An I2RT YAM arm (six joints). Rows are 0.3 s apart.
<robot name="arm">
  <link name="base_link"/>
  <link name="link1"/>
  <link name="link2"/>
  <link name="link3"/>
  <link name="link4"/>
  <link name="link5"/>
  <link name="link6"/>
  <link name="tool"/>
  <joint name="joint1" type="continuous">
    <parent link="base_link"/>
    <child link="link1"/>
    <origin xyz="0 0 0.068"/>
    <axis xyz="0 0 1"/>
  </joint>
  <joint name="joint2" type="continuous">
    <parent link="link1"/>
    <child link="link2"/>
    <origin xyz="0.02 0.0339 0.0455"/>
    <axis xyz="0 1 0"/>
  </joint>
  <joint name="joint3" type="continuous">
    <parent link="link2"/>
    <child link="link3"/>
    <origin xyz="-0.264 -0.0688 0"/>
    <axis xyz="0 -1 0"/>
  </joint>
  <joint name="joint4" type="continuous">
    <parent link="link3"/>
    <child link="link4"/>
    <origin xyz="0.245 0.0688 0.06"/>
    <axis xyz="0 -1 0"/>
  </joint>
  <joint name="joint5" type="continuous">
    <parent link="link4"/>
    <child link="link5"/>
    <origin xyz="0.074 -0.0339 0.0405"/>
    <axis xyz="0 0 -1"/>
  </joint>
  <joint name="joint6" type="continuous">
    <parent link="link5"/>
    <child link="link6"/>
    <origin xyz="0.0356 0 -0.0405"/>
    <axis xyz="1 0 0"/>
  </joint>
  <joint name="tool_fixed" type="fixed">
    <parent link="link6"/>
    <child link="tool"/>
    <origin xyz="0 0 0" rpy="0 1.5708 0"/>
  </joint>
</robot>
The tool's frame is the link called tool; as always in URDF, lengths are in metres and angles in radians. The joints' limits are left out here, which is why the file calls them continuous.
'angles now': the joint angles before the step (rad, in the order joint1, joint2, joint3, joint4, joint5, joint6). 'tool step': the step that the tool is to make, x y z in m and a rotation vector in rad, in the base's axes. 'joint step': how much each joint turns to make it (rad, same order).
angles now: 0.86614 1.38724 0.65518 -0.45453 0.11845 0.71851
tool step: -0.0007 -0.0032 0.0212 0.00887 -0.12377 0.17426
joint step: -0.00617 -0.09429 0.00090 0.01659 0.00302 -0.20224
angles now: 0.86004 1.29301 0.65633 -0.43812 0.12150 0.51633
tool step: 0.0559 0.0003 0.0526 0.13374 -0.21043 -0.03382
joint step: -0.15917 0.02413 0.16868 0.11371 -0.02982 -0.13244
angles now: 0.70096 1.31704 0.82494 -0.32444 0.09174 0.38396
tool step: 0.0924 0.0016 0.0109 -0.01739 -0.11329 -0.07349
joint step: -0.16898 0.27267 0.25301 0.11274 -0.01295 -0.12398
